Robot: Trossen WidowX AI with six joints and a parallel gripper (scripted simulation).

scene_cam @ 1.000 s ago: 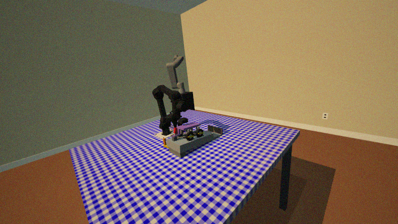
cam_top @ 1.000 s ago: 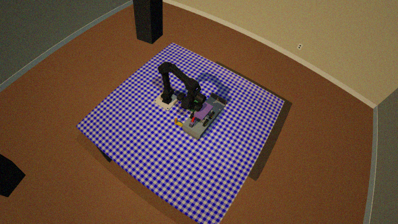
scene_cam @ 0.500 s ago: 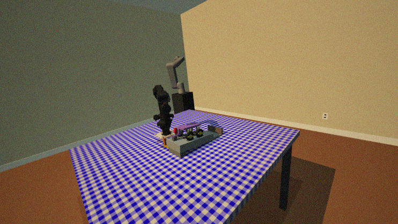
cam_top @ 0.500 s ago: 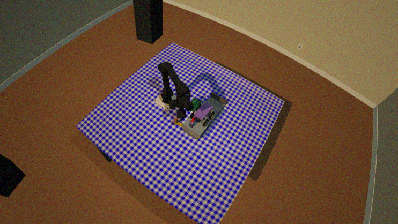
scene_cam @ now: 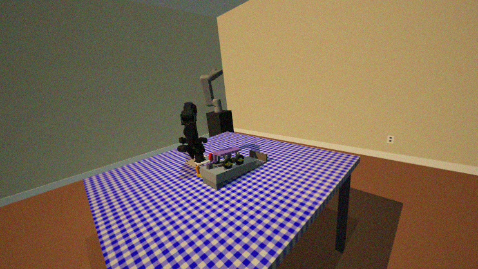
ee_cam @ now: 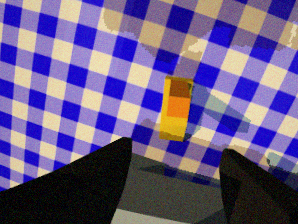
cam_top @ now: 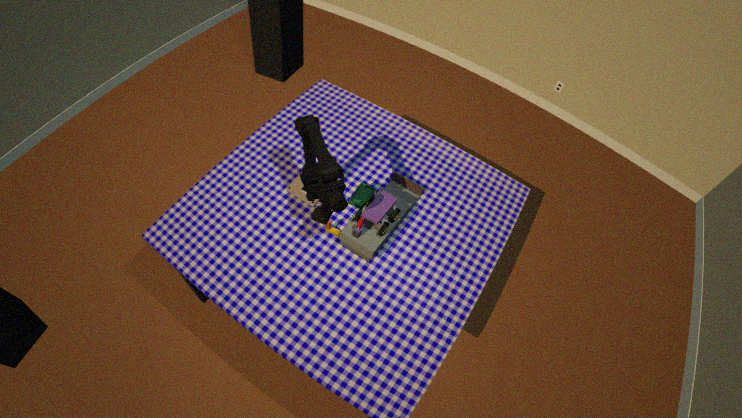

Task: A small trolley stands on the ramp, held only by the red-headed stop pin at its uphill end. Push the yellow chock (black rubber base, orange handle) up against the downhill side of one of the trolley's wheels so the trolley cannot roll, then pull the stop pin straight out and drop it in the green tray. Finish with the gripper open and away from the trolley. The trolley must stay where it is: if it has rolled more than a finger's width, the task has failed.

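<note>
Right now my gripper tip is 100 mm above the yellow chock and 20 mm short of it. The rest, counted from my gripper tip: grey ramp 160 mm ahead, 110 mm to the left, 70 mm below; purple trolley 160 mm ahead, 100 mm to the left, 10 mm below; red-headed stop pin 130 mm ahead, 10 mm above.
</note>
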